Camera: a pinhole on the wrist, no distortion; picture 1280 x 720 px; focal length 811.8 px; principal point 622.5 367.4 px. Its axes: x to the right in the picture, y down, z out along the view. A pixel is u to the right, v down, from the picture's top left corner.
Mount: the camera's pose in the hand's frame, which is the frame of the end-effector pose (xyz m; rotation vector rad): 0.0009 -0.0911 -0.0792 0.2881 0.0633 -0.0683
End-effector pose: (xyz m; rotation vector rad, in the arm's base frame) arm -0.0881 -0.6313 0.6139 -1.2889 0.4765 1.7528
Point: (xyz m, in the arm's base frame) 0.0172 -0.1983 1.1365
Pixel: 190.6 116.9
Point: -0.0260 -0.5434 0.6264
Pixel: 716.6 543.8
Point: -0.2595 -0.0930 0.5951
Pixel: 935.4 549.2
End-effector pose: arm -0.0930 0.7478 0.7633 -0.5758 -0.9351 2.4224
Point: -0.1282 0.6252 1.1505
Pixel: 339.8 409.2
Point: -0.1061 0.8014 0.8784
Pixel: 664.1 481.7
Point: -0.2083 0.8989 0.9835
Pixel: 1020.5 189.5
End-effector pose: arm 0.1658 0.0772 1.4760 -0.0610 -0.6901 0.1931
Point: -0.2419 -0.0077 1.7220
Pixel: 269.9 662.6
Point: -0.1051 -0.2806 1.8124
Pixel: 497.2 213.5
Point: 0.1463 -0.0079 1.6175
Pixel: 794.8 593.8
